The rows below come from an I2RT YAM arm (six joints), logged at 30 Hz.
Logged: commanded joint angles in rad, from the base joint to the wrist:
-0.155, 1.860, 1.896, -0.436, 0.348, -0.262
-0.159, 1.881, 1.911, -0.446, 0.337, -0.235
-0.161, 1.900, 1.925, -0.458, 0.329, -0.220
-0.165, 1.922, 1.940, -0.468, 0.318, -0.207
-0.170, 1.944, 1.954, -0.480, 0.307, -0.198
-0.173, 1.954, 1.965, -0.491, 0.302, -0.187
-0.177, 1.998, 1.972, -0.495, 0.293, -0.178
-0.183, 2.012, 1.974, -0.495, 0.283, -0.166
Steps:
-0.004, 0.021, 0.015, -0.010, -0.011, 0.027
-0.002, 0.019, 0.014, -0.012, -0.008, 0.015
-0.004, 0.022, 0.015, -0.010, -0.011, 0.013
-0.005, 0.022, 0.014, -0.012, -0.011, 0.009
-0.003, 0.010, 0.011, -0.011, -0.005, 0.011
-0.004, 0.044, 0.007, -0.004, -0.009, 0.009
-0.006, 0.014, 0.002, 0.000, -0.010, 0.012

